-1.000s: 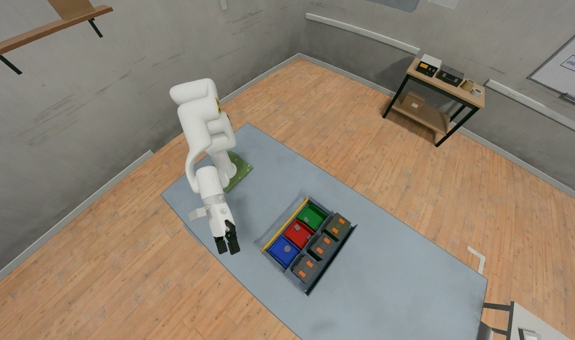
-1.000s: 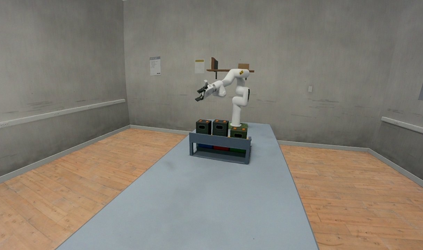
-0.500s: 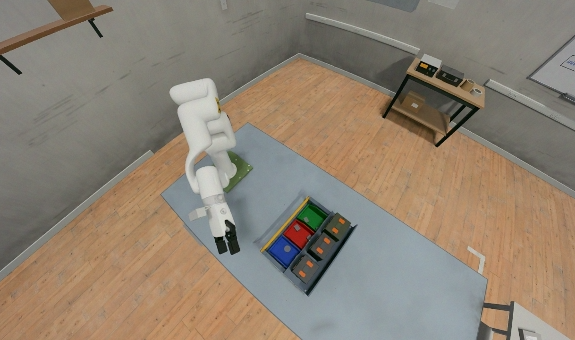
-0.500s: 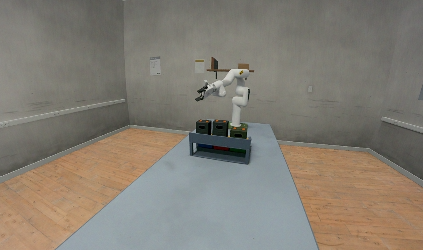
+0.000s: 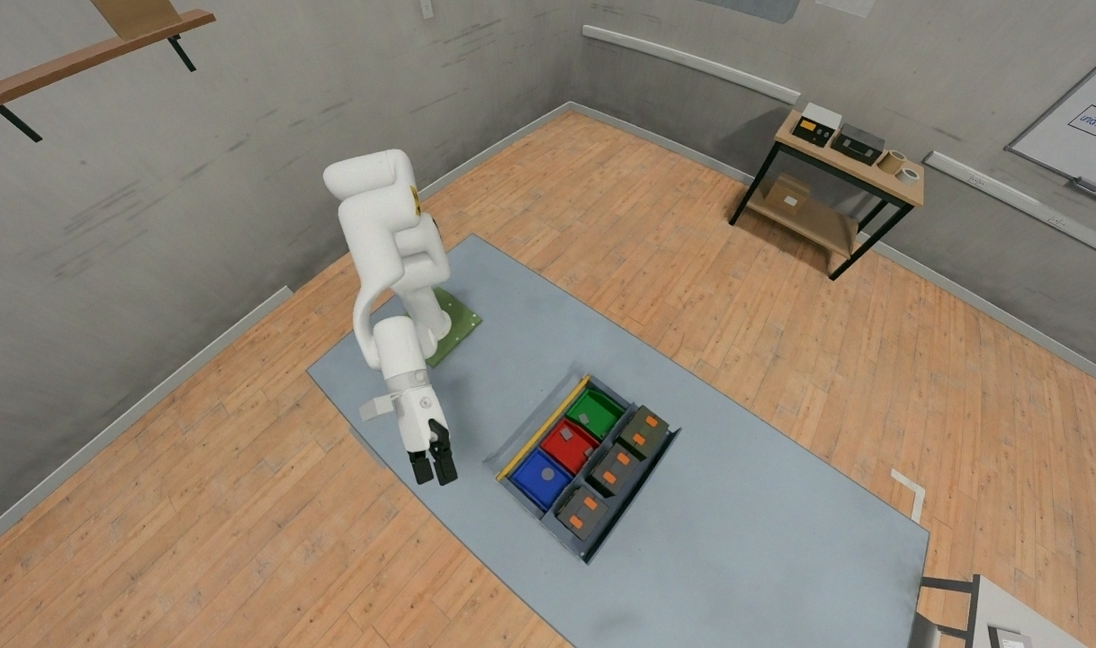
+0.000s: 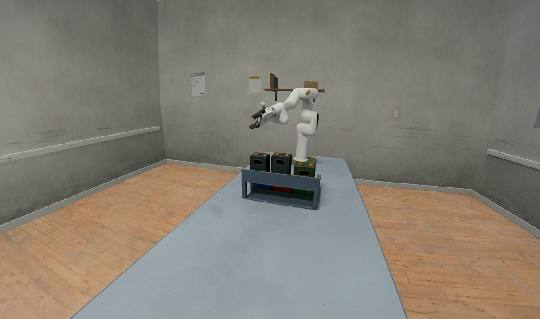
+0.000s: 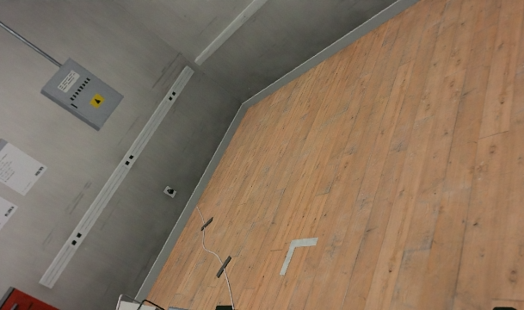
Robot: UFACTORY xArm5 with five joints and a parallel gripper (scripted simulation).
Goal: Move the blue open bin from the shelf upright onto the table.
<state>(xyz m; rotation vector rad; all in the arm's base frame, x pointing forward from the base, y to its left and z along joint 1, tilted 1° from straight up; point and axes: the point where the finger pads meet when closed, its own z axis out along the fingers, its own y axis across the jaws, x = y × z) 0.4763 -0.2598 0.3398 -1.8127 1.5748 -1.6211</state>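
Now: the yellow bar 4 cm ahead of my hand, 25 cm to the left of it and 30 cm below it. The rest, counted from my hand: grey shelf: 17 cm ahead, 25 cm to the left, 29 cm below; then grey disc: 12 cm ahead, 16 cm to the left, 34 cm below; then blue open bin: 14 cm ahead, 14 cm to the left, 32 cm below.
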